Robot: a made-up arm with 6 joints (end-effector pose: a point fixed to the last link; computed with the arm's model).
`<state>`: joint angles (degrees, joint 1 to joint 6).
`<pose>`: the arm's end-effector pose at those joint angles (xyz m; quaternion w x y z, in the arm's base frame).
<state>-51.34 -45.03 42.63 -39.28 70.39 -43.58</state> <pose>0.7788 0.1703 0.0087 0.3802 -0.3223 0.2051 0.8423</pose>
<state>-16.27 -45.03 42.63 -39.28 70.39 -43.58</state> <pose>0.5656 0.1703 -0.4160 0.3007 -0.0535 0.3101 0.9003</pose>
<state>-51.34 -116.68 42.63 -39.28 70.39 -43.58</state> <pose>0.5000 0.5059 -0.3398 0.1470 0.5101 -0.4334 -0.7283</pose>
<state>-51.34 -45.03 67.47 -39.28 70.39 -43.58</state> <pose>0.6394 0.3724 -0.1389 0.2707 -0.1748 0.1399 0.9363</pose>
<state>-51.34 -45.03 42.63 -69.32 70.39 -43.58</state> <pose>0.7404 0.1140 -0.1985 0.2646 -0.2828 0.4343 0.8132</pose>
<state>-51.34 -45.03 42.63 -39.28 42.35 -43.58</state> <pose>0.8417 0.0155 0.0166 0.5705 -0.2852 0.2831 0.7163</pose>
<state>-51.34 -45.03 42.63 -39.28 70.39 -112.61</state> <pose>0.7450 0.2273 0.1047 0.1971 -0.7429 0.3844 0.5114</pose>
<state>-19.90 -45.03 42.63 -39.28 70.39 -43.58</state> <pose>0.5992 0.1703 -0.3791 0.3104 -0.0820 0.3004 0.8982</pose>
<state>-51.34 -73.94 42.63 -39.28 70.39 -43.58</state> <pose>0.7006 0.3730 -0.0889 0.1740 -0.4182 0.3125 0.8350</pose>
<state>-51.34 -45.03 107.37 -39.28 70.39 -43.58</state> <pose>0.2694 0.6332 -0.1772 0.0707 0.0761 0.0229 0.9943</pose>
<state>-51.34 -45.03 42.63 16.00 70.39 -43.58</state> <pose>0.6997 0.0291 0.3640 0.5205 -0.3365 -0.2413 0.7468</pose>
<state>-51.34 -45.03 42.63 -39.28 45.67 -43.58</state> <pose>0.8383 0.0352 0.0153 0.5495 -0.2905 0.2746 0.7336</pose>
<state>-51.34 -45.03 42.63 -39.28 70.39 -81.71</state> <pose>0.7701 0.1911 0.0721 0.2923 -0.5798 0.3180 0.6909</pose>
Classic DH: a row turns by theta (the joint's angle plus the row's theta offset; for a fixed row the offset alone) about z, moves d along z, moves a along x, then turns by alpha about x. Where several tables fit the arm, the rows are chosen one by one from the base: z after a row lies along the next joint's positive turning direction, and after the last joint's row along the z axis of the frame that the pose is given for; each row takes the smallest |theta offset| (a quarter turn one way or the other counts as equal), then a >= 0, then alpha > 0; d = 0 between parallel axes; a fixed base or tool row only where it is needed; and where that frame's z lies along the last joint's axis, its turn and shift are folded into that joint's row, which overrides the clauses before.
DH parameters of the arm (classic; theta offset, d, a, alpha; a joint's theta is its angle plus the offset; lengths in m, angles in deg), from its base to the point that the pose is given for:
base (fixed): 0 0.1337 0 -90
joint 1: 0 0.029 -0.0667 -90
joint 2: 90 0.0287 0.1171 90
joint 3: 90 0.0844 0.1611 90
joint 4: 90 0.3896 0.1018 -90
joint 5: 0 0.0217 0.0843 90
joint 6: 0 0.3448 -0.0728 -90
tool (fixed): 0 -0.0727 0 0

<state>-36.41 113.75 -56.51 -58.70 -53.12 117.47</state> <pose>-0.8379 0.2391 0.1735 0.5337 -0.6180 0.2703 -0.5100</pose>
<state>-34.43 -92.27 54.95 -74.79 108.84 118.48</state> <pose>-0.0313 0.1929 -0.3884 0.3723 0.7566 0.5058 0.1818</pose>
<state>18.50 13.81 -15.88 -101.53 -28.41 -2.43</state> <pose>-0.1814 -0.7732 0.2660 0.4006 -0.2278 0.8365 -0.2965</pose>
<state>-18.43 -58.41 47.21 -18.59 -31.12 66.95</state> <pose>0.5777 -0.1313 -0.4547 0.8946 0.2743 -0.3037 0.1793</pose>
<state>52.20 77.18 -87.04 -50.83 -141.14 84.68</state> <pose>0.0036 0.1002 0.4313 0.4927 0.7396 -0.0754 -0.4522</pose>
